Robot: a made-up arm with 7 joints. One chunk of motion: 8 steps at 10 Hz.
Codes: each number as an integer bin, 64 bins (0 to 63) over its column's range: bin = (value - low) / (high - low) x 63, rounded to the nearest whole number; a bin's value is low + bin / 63 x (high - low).
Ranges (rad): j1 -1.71..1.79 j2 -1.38..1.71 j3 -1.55..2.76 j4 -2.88..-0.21 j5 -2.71..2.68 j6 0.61..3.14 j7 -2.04..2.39
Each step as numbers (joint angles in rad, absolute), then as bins.
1 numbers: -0.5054 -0.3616 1.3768 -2.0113 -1.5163 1.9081 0.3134
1 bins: 22 21 43 20 14 32 33
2 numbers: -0.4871 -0.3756 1.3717 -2.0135 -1.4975 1.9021 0.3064
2 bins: 22 20 43 20 14 32 33
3 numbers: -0.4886 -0.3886 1.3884 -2.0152 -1.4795 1.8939 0.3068
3 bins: 22 20 43 20 14 32 33
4 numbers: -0.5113 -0.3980 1.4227 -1.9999 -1.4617 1.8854 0.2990
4 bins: 22 20 43 21 15 32 33
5 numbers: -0.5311 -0.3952 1.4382 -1.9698 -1.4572 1.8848 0.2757
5 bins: 21 20 44 21 15 32 33
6 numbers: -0.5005 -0.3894 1.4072 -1.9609 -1.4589 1.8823 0.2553
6 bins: 22 20 43 22 15 32 33
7 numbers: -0.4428 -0.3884 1.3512 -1.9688 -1.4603 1.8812 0.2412
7 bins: 23 20 42 22 15 32 32
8 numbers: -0.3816 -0.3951 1.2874 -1.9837 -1.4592 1.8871 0.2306
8 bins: 24 20 41 21 15 32 32
